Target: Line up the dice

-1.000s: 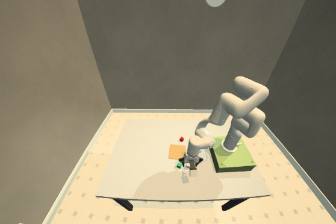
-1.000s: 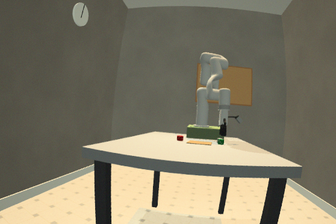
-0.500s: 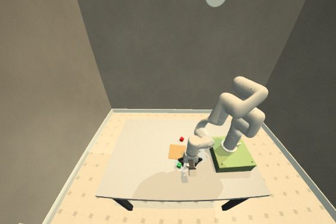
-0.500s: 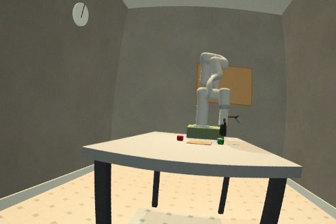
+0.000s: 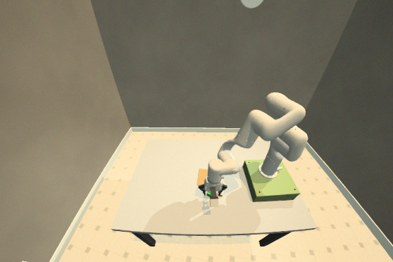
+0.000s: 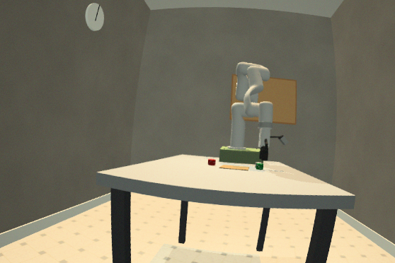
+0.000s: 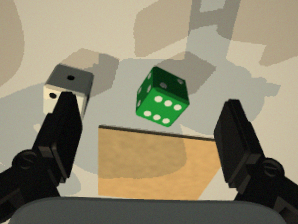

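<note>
Now: the green die 40 mm below my hand, 20 mm to the right of it and 10 mm ahead of it. The rest, counted from my hand: red die 260 mm to the right, 60 mm behind, 40 mm below; white die 60 mm behind, 40 mm below, 10 mm to the right; mat 140 mm to the right, 60 mm below.
</note>
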